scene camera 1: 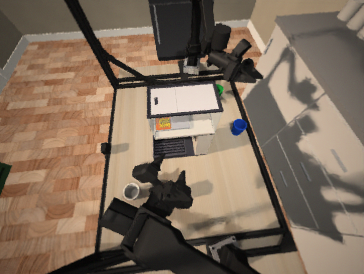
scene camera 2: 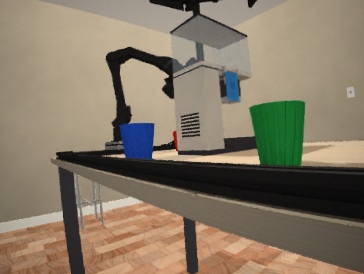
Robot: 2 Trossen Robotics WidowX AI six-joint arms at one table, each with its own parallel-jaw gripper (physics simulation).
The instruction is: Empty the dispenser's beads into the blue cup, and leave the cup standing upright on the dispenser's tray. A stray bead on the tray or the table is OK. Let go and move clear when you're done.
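Frame: origin at the left arm's base, x ahead, y left, z up, level; centimetres.
Seen in the pictures: left gripper, fingertip midpoint: (scene camera 1: 259, 79); right gripper, fingertip midpoint: (scene camera 1: 174, 162); left arm's base, link origin: (scene camera 1: 192, 62); right arm's base, link origin: (scene camera 1: 228, 257) (scene camera 2: 120, 141).
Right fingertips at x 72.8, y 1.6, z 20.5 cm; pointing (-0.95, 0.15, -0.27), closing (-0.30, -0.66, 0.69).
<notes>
Pixels of each thing's middle, then the offset from my right fingertips to it.
- blue cup, body centre: (scene camera 2: 138, 144) (scene camera 1: 237, 128) dx -29.6, dy +27.1, dz -23.4 cm
- dispenser, body centre: (scene camera 2: 221, 90) (scene camera 1: 178, 127) dx -17.4, dy -1.7, dz -9.0 cm
- green cup, body centre: (scene camera 2: 278, 135) (scene camera 1: 216, 93) dx -51.8, dy +15.2, dz -23.4 cm
- whitish round cup, body centre: (scene camera 1: 133, 192) dx +8.4, dy -17.3, dz -23.4 cm
- red object, body centre: (scene camera 2: 181, 140) dx +6.0, dy +1.7, dz -23.4 cm
The blue cup (scene camera 1: 239, 127) (scene camera 2: 137, 141) stands upright on the table, to the right of the dispenser in scene camera 1 and apart from it. The dispenser (scene camera 1: 195, 99) (scene camera 2: 199, 102) has a pale body and a clear hopper. Its dark slotted tray (scene camera 1: 172, 147) shows at its front, with no cup on it. Beads cannot be made out. My left gripper (scene camera 1: 251, 61) is open and empty, high beyond the back right corner; part of it shows at the top edge in scene camera 2. My right gripper (scene camera 1: 171, 168) is open and empty, in front of the tray; its fingers are unclear in scene camera 2.
A green cup (scene camera 1: 219, 90) (scene camera 2: 278, 132) stands near the dispenser's back right corner. A whitish round cup (scene camera 1: 131, 191) stands at the front left, beside my right gripper. Part of a red object (scene camera 2: 175, 141) shows behind the dispenser. A black frame (scene camera 1: 111, 117) runs around the table.
</notes>
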